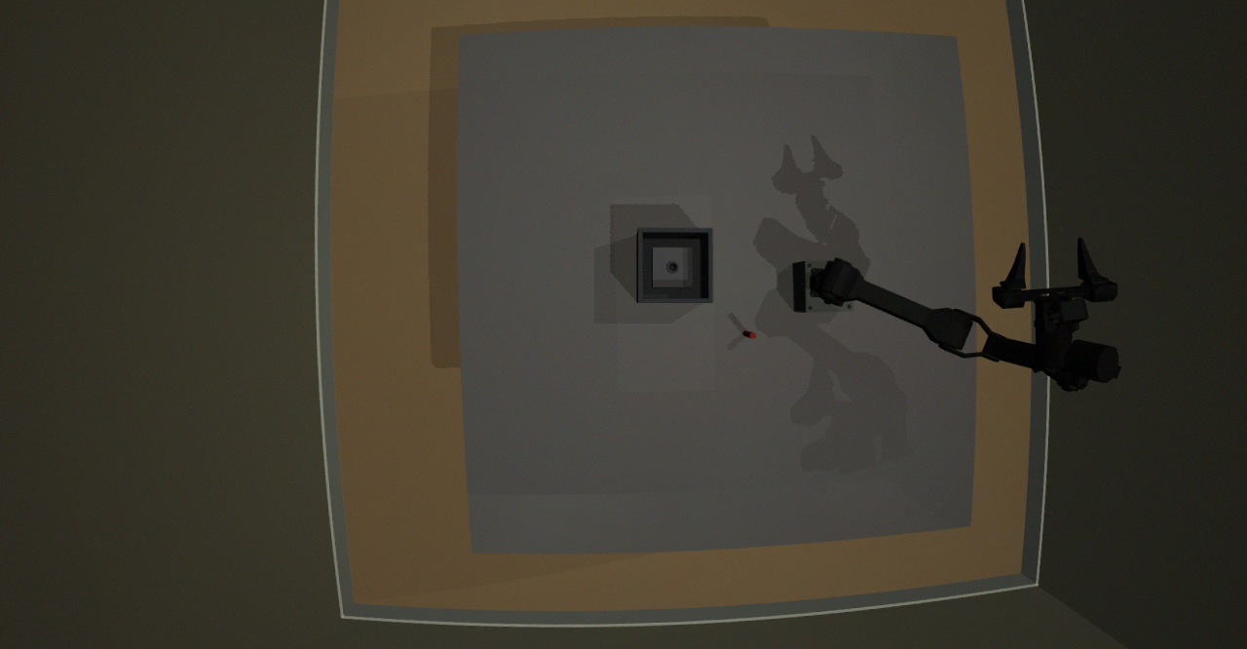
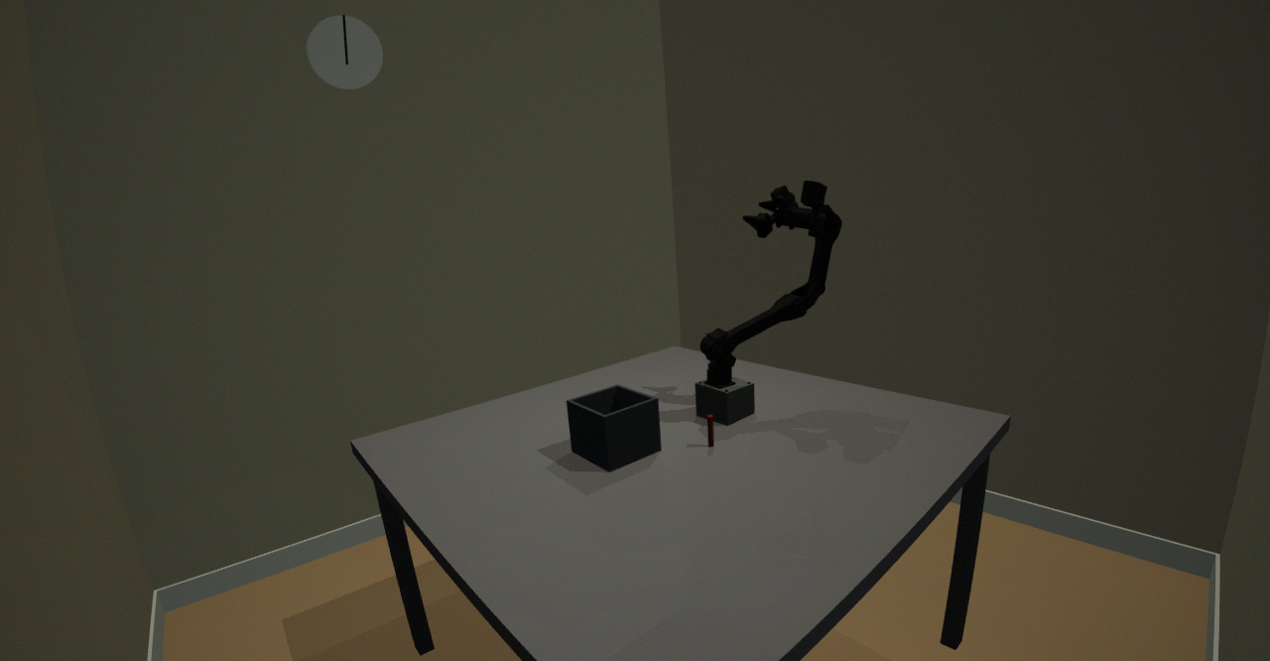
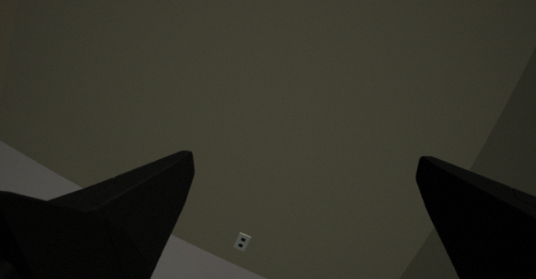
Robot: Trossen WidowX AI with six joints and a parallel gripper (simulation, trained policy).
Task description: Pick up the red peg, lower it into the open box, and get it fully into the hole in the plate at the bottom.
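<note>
My gripper tip is now 520 mm above the red peg, 390 mm short of it and 190 mm to the right of it. The rest, counted from my gripper tip: light plate (570 mm ahead, 510 mm below, 40 mm to the left).
</note>
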